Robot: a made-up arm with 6 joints.
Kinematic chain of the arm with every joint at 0, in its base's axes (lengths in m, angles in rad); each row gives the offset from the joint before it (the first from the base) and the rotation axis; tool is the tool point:
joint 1: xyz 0 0 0.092 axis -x
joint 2: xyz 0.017 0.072 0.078 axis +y
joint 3: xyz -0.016 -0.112 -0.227 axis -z
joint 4: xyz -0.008 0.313 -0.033 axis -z
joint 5: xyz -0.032 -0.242 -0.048 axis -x
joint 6: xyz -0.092 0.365 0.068 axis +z
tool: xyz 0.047 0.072 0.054
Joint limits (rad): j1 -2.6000..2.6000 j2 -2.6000..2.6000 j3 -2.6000..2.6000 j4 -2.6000..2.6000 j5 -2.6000..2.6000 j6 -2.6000..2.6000
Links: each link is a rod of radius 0.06 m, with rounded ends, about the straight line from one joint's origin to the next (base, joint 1, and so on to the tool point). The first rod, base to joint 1, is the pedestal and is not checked.
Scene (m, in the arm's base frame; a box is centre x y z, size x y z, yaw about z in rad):
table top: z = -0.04
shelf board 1: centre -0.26 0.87 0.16 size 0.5 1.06 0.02 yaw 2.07
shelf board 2: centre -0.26 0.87 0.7 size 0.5 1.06 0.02 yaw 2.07
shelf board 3: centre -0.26 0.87 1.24 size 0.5 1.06 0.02 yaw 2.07
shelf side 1: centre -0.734 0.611 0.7 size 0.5 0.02 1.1 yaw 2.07
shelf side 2: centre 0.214 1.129 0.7 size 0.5 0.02 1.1 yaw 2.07
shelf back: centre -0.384 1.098 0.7 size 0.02 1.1 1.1 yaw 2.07
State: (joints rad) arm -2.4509 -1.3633 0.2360 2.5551 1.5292 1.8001
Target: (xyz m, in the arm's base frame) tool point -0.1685 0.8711 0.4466
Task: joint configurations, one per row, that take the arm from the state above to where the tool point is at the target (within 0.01 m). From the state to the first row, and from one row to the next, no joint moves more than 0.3 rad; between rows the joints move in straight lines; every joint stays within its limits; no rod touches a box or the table.
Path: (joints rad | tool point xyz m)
1: -2.3308 -1.3360 -0.0425 2.5663 1.6074 1.5973 | 0.7300 -0.3088 0.4838
2: -2.2107 -1.3088 -0.3210 2.5776 1.6856 1.3944 | 0.6997 -0.1057 0.6444
3: -2.0907 -1.2815 -0.5995 2.5888 1.7638 1.1916 | 0.6538 0.1570 0.7074
4: -1.9706 -1.2543 -0.8780 2.6000 1.8419 0.9887 | 0.5982 0.4324 0.6513
5: -1.8405 -1.0307 -0.8294 2.4728 2.0015 1.1831 | 0.3806 0.6591 0.6484
6: -1.7104 -0.8072 -0.7807 2.3456 2.1612 1.3775 | 0.1146 0.8155 0.5703
7: -1.5804 -0.5836 -0.7321 2.2184 2.3208 1.5720 | -0.1686 0.8711 0.4466

